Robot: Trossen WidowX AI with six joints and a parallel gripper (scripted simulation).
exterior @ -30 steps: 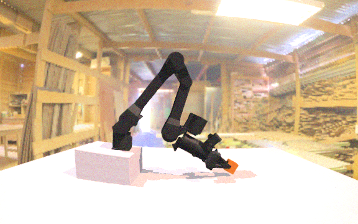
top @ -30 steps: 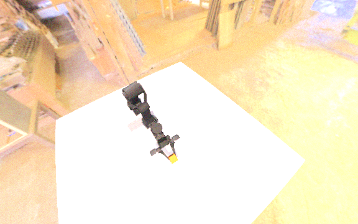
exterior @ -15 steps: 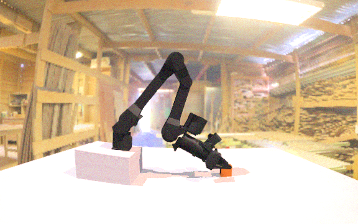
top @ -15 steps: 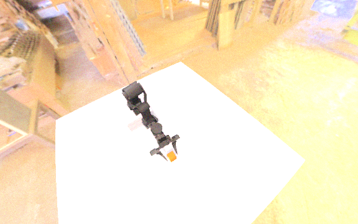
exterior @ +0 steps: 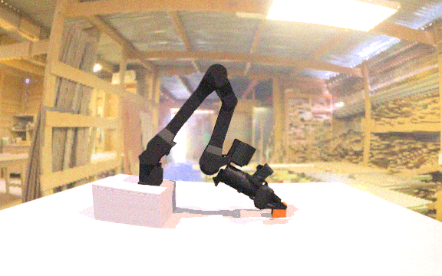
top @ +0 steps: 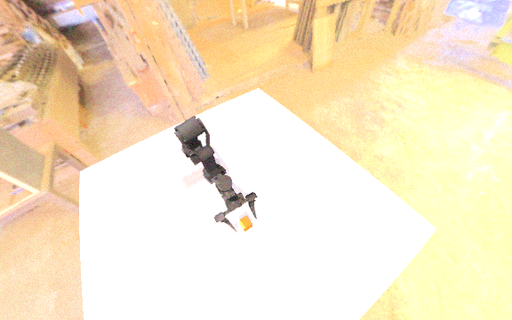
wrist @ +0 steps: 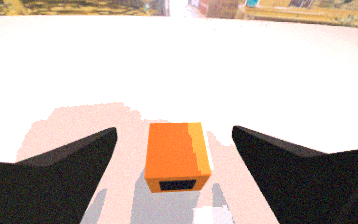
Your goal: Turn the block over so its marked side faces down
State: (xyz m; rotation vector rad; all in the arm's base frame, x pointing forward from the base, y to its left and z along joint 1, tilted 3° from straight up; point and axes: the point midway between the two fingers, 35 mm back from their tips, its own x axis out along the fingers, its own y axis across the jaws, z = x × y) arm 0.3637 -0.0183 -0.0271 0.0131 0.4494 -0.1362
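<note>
Right now the orange block is 20 mm below my gripper tip and 20 mm behind it.
</note>
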